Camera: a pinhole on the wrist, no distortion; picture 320 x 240 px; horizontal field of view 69.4 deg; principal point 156.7 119.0 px. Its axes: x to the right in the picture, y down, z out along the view. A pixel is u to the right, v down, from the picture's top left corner.
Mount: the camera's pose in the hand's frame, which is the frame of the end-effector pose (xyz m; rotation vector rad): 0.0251 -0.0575 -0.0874 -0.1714 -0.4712 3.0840
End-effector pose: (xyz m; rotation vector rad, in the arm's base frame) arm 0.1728 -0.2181 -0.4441 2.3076 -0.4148 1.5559
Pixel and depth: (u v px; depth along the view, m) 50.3 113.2 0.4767
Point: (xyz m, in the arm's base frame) 0.6494 -0.2182 -0.4251
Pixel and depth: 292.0 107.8 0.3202
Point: 0.3238 -0.1729 -0.7116
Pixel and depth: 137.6 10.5 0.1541
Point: 0.2629 -0.2225 -0.4572
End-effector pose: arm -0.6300 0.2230 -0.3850 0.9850 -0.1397 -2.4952
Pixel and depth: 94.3 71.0 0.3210
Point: -0.8777 0.2544 -0.2734
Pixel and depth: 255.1 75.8 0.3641
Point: -0.7320 0.3653 -0.1098
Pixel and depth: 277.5 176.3 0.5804
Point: -0.8035 0.6663 0.0243
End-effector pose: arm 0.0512 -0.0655 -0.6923 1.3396 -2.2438 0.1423
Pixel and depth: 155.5 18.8 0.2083
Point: 0.0263 -0.1318 -0.8145
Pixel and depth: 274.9 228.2 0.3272
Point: 0.3090 -0.1295 -0.9648
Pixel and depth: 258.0 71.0 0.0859
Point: 0.1159 -0.0794 -0.7098
